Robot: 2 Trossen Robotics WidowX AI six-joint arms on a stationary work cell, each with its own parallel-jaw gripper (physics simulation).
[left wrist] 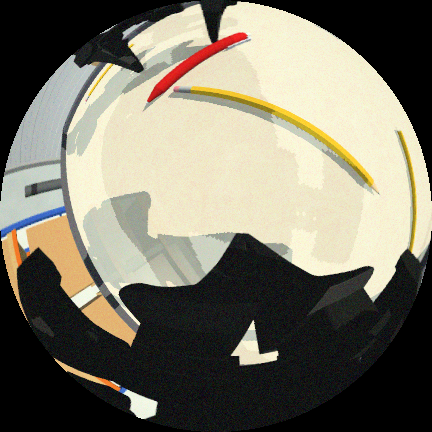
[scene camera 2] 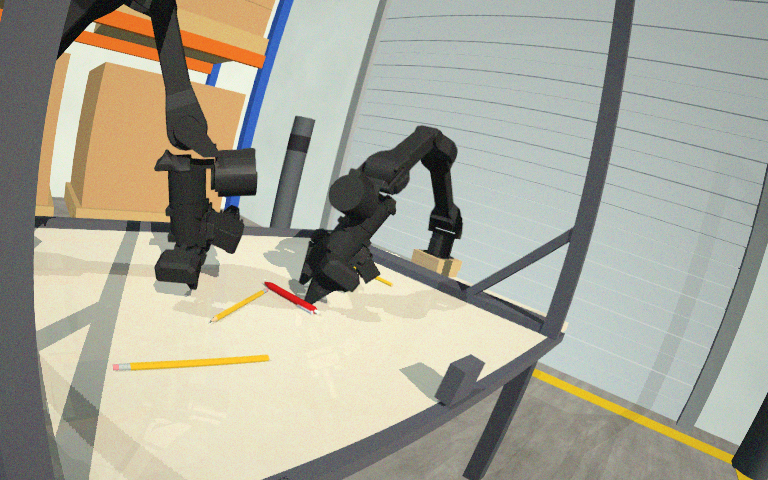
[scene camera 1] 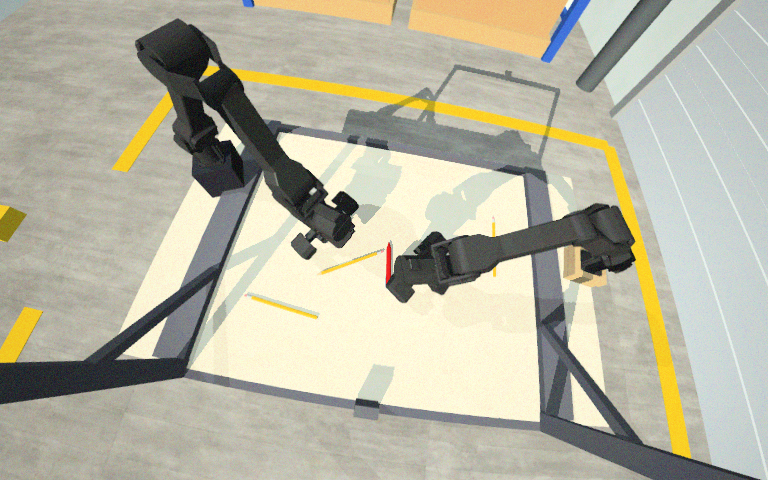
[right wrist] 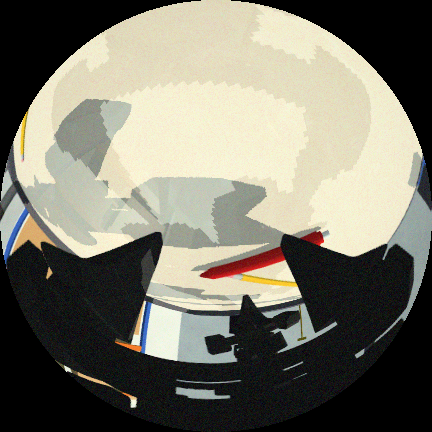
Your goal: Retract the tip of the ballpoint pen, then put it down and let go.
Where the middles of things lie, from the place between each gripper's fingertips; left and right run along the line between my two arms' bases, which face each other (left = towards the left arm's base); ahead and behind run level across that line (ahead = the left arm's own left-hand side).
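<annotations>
My right gripper is 10 mm past the red ballpoint pen (right wrist: 274,255) and 40 mm to the right of it. Counting from that same right hand, I find the small grey block (scene camera 2: 461,375) 20 mm to the left, 350 mm behind and 30 mm above, while the short yellow pencil (left wrist: 242,98) is 30 mm behind and 140 mm to the left. The tan block (scene camera 1: 572,271) is 120 mm ahead of my right hand, 520 mm to the right of it and 20 mm above it.
As for my left hand, the short yellow pencil is 60 mm to the right of it and 70 mm behind it. The red ballpoint pen is 160 mm to the right of my left hand, 50 mm behind it and 10 mm above it. Counted from my left hand as well, the small grey block is 180 mm to the right, 380 mm behind and 30 mm above, and the tan block is 720 mm to the right, 90 mm ahead and 20 mm above.
</annotations>
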